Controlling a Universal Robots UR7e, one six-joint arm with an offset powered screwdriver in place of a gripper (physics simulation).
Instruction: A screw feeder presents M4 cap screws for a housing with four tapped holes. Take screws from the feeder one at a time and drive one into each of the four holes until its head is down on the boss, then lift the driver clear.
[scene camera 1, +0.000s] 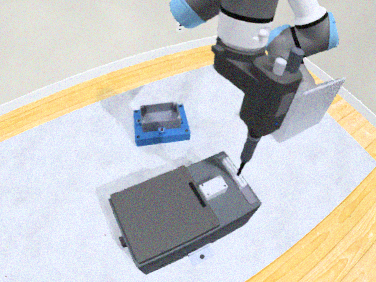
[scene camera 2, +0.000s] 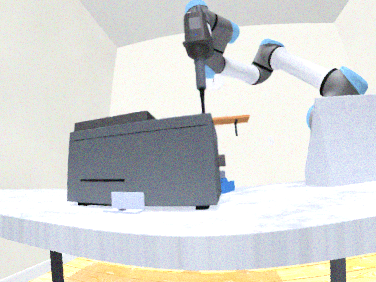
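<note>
The dark grey screw feeder (scene camera 1: 162, 220) (scene camera 2: 145, 165) stands on the table. A pale rail strip (scene camera 1: 241, 180) lies along one end of its top. My screwdriver (scene camera 1: 239, 173) (scene camera 2: 203, 112) points down with its thin black bit tip at this rail in scene camera 1; in scene camera 2 the tip meets the feeder's top edge. Whether it touches a screw or carries one is too small to tell. The open grey housing (scene camera 1: 162, 124) sits on a blue fixture (scene camera 1: 162, 137) (scene camera 2: 228, 186) behind the feeder. Its corner bosses are too blurred to show whether they hold screws.
A white block (scene camera 1: 213, 186) with small holes sits on the feeder's top beside the rail. A pale upright panel (scene camera 1: 312, 110) (scene camera 2: 345, 140) stands behind the driver. A small white card (scene camera 2: 127, 200) stands by the feeder's base. An orange bar (scene camera 2: 232, 120) juts out beyond the feeder.
</note>
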